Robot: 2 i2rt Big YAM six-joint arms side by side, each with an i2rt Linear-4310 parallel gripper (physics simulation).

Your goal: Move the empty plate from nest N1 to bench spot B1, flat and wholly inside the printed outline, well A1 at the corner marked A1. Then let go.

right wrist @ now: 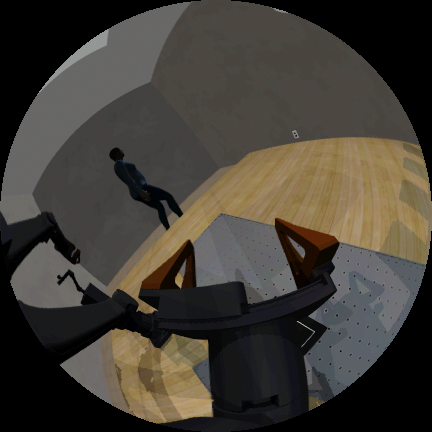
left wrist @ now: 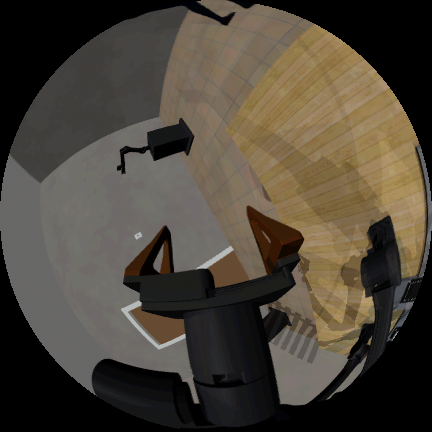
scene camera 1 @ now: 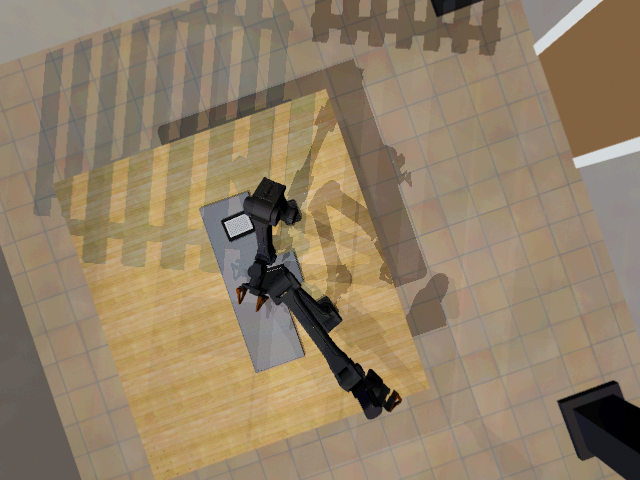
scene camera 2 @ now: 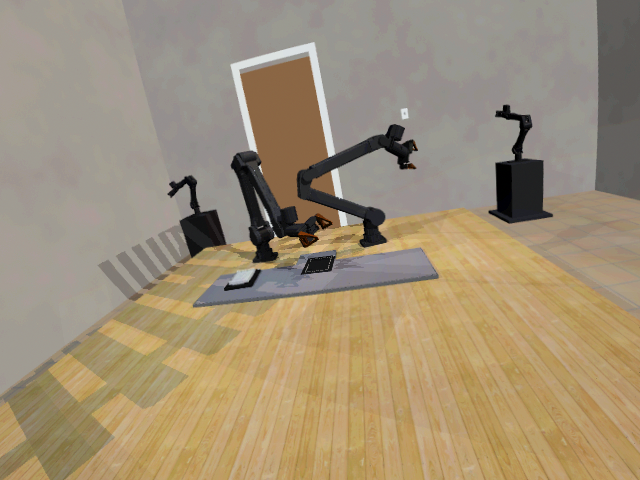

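Seen in the pictures: left gripper, fingertip midpoint: (right wrist: 72, 256) (left wrist: 205, 219) (scene camera 1: 391, 391) (scene camera 2: 416, 159); right gripper, fingertip midpoint: (right wrist: 232, 233) (scene camera 1: 248, 307) (scene camera 2: 325, 230); left arm's base, origin of the base link: (right wrist: 157, 328) (left wrist: 383, 237) (scene camera 1: 325, 309) (scene camera 2: 373, 242); right arm's base, origin of the base link: (scene camera 1: 290, 212) (scene camera 2: 265, 258).
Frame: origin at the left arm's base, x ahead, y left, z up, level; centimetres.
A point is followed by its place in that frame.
Note:
The white plate (scene camera 1: 238, 225) @(x 15.2, y -62.1, z 3.6 cm) (scene camera 2: 242, 277) @(x 18.1, y -61.6, z 3.9 cm) sits flat in a black-rimmed nest at the picture-left end of the grey board (scene camera 1: 279, 351) @(x 32.6, y 5.7, z 1.3 cm) (scene camera 2: 392, 271) @(x 38.3, y -3.7, z 1.1 cm) in scene camera 2. Its wells and any A1 mark are too small to read. The black spot with a white printed outline (scene camera 2: 318, 264) @(x 16.1, y -29.1, z 1.5 cm) (right wrist: 306, 334) @(x 20.5, y -34.1, z 1.5 cm) lies near the board's middle, with no plate on it; arms hide most of it in scene camera 1. My right gripper (scene camera 1: 248, 304) @(x 27.2, y -24.3, z 18.8 cm) (scene camera 2: 324, 231) @(x 27.2, y -24.3, z 18.8 cm) (right wrist: 232, 233) @(x 27.2, y -24.3, z 18.8 cm) is open and empty above the board, apart from the plate. My left gripper (scene camera 1: 397, 400) @(x -9.4, y 30.8, z 34.9 cm) (scene camera 2: 415, 158) @(x -9.4, y 30.8, z 34.9 cm) (left wrist: 205, 219) @(x -9.4, y 30.8, z 34.9 cm) is open and empty, high and far from the plate.
The wooden table (scene camera 1: 155, 361) @(x 92.3, y -24.5, z 0.0 cm) (scene camera 2: 361, 387) @(x 86.8, y -27.9, z 0.0 cm) (left wrist: 320, 90) @(x 9.7, y 40.8, z 0.0 cm) (right wrist: 325, 175) @(x 67.6, y -31.6, z 0.0 cm) carries the board and both arms. The left arm reaches out over the table's lower right corner in scene camera 1. Black pedestals (scene camera 2: 519, 188) (scene camera 2: 202, 229) stand beyond the table. A person (right wrist: 135, 182) stands beyond the table.

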